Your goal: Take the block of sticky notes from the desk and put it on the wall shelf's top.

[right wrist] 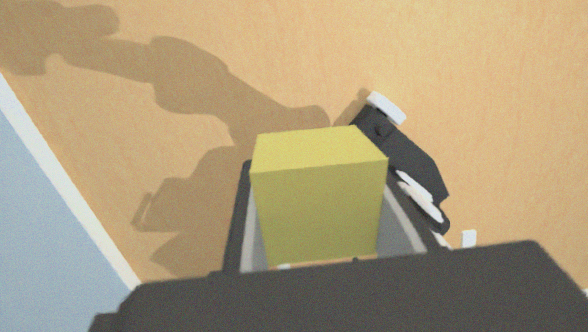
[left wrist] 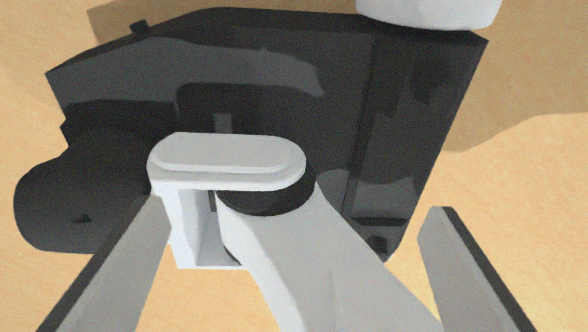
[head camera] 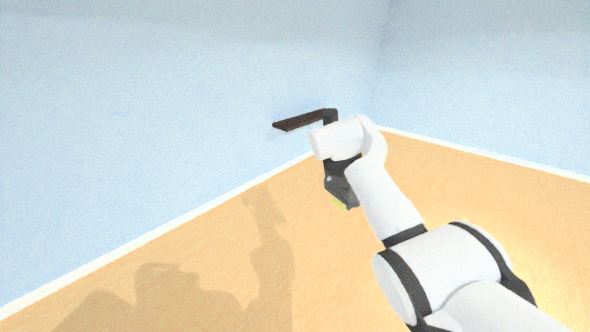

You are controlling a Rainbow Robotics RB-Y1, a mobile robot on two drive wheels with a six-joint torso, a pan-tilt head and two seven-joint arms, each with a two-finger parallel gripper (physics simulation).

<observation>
I see my left gripper (left wrist: 295,216), my right gripper (head camera: 342,203) and a yellow block of sticky notes (right wrist: 318,192).
My right gripper shows as well in the right wrist view (right wrist: 309,167). The left wrist view does not show the yellow block of sticky notes: it is out of frame.
</observation>
